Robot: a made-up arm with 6 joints.
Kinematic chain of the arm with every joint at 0, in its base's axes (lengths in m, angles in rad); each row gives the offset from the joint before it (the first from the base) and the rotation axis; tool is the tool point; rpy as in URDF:
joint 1: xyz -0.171 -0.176 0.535 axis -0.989 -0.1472 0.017
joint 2: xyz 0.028 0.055 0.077 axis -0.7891 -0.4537 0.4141
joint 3: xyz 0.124 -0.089 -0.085 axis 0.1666 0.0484 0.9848
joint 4: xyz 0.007 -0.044 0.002 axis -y
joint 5: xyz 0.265 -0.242 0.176 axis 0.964 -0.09 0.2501
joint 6: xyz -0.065 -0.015 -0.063 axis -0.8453 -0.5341 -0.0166
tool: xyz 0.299 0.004 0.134 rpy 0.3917 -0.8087 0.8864
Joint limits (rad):
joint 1: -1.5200..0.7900
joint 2: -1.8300..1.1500
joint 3: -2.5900..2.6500
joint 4: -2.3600..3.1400
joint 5: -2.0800..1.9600
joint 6: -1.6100..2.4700
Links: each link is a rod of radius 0.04 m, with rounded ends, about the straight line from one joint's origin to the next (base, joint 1, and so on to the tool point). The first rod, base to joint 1, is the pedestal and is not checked.
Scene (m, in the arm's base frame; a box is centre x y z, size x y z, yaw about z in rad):
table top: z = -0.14
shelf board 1: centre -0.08 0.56 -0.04 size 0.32 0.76 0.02 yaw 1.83
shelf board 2: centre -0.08 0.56 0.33 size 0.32 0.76 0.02 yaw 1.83
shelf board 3: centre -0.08 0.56 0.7 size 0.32 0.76 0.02 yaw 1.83
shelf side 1: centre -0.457 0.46 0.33 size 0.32 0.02 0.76 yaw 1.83
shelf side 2: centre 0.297 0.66 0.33 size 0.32 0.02 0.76 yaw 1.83
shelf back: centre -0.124 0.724 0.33 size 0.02 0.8 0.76 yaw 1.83
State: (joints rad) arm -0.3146 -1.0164 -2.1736 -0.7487 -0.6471 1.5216
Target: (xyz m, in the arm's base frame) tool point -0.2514 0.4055 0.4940
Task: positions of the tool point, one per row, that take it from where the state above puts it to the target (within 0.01 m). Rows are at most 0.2 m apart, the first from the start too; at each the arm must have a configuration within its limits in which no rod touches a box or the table.
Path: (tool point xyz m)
1: -0.4109 -0.2112 0.2497
2: -0.2579 -0.2339 0.1660
3: -0.0997 -0.2452 0.1499
4: 0.0296 -0.2412 0.1840
5: 0.1132 -0.2289 0.2412
6: 0.0045 -0.1449 0.1960
7: -0.1040 -0.0473 0.1944
8: -0.1982 0.0562 0.2377
9: -0.2646 0.1564 0.3218
10: -0.2929 0.2432 0.4375
11: -0.2774 0.3064 0.5713
12: -0.2744 0.3541 0.5333
13: -0.2514 0.4055 0.4940

